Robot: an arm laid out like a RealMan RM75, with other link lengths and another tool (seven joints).
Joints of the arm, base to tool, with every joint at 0 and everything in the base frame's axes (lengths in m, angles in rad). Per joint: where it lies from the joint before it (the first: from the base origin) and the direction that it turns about. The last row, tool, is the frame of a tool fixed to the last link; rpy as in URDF.
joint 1: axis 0 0 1 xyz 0 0 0.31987
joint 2: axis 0 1 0 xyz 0 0 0
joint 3: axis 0 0 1 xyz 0 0 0.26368
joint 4: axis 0 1 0 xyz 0 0 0
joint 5: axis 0 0 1 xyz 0 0 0.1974
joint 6: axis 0 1 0 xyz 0 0 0
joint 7: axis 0 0 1 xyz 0 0 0.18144
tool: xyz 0.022 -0.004 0.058 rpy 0.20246 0 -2.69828
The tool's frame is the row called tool.
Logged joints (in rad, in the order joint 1, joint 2, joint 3, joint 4, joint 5, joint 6, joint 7), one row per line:
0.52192, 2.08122, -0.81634, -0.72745, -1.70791, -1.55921, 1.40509
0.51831, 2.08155, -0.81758, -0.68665, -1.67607, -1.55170, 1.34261
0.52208, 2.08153, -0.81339, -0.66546, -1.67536, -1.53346, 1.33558
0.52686, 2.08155, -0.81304, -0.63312, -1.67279, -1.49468, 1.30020
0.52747, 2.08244, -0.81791, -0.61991, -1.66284, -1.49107, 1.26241
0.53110, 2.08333, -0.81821, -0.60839, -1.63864, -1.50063, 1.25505
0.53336, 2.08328, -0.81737, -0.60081, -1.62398, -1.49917, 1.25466
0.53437, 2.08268, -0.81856, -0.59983, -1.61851, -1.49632, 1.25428
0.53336, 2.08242, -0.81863, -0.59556, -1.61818, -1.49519, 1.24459
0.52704, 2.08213, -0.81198, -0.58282, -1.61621, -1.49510, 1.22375
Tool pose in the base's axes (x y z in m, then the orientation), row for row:
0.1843, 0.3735, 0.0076, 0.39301, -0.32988, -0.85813, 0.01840
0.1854, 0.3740, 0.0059, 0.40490, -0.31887, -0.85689, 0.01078
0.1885, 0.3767, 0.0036, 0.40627, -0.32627, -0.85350, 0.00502
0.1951, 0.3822, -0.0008, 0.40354, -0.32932, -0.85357, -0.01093
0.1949, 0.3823, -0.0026, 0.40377, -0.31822, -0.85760, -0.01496
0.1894, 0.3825, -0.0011, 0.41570, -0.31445, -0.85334, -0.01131
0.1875, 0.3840, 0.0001, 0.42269, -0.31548, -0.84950, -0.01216
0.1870, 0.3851, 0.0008, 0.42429, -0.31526, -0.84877, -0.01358
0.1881, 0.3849, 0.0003, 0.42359, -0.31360, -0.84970, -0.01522
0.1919, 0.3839, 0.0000, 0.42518, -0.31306, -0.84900, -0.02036
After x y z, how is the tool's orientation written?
As a quaternion, w x y z.
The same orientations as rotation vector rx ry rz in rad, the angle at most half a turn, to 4 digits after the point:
-0.8372, -2.1779, 0.0467
-0.8048, -2.1628, 0.0272
-0.8230, -2.1529, 0.0127
-0.8317, -2.1558, -0.0276
-0.8036, -2.1657, -0.0378
-0.7897, -2.1431, -0.0284
-0.7898, -2.1266, -0.0304
-0.7886, -2.1233, -0.0340
-0.7847, -2.1263, -0.0381
-0.7828, -2.1230, -0.0509

